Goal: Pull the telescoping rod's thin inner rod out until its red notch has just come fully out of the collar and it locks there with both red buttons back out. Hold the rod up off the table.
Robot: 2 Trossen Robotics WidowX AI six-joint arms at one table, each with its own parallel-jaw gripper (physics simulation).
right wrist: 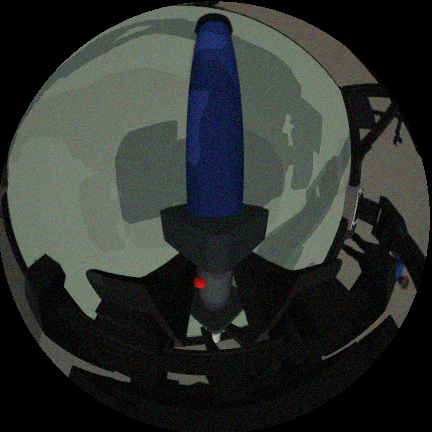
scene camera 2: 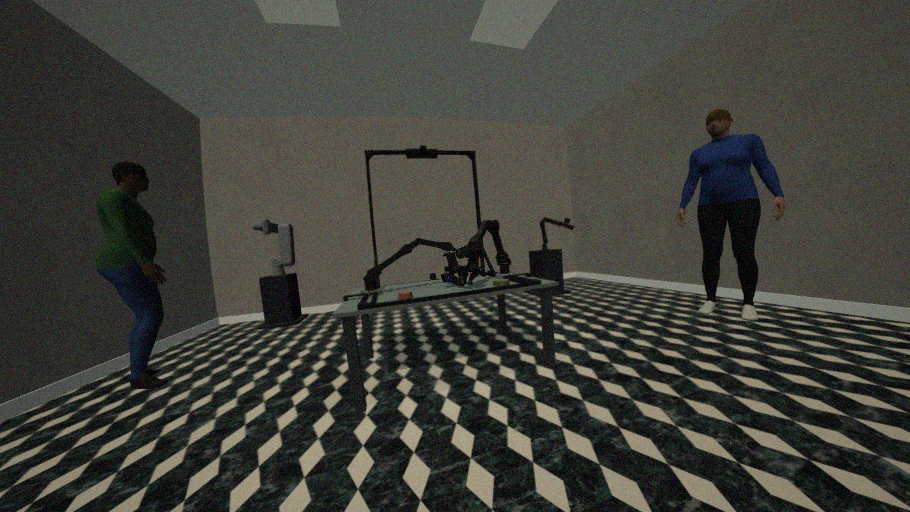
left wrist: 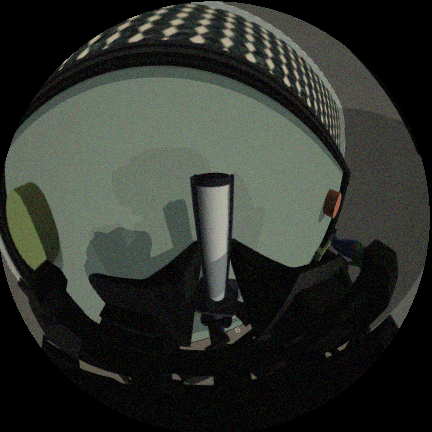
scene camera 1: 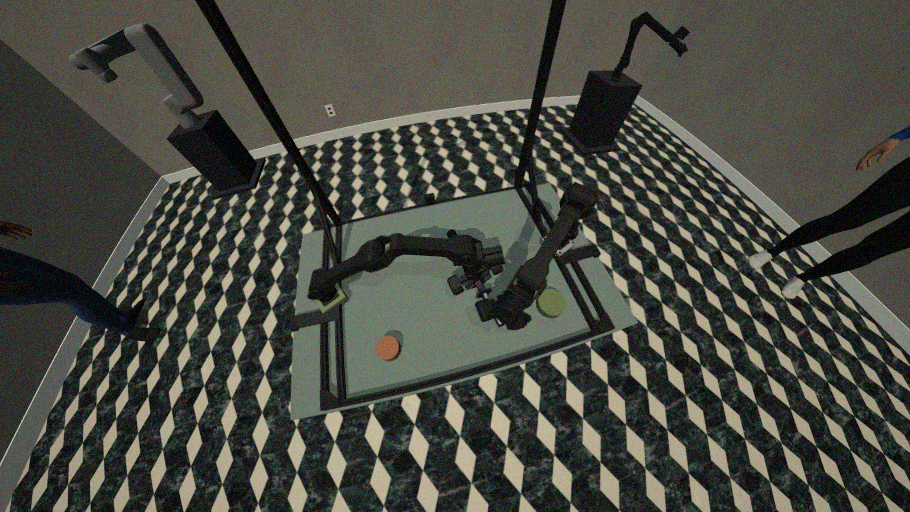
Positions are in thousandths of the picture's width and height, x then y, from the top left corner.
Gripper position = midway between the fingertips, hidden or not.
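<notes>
My left gripper (scene camera 1: 541, 610) is visible to me, and you'd find that same left gripper (right wrist: 485, 747) from the other wrist, plus the left gripper (left wrist: 494, 566) from its own. My right gripper (scene camera 1: 526, 556) is there as well; that's the right gripper (right wrist: 492, 571) from its own wrist and the right gripper (left wrist: 483, 689) from the other. There's a telescoping rod (right wrist: 497, 531) too.
</notes>
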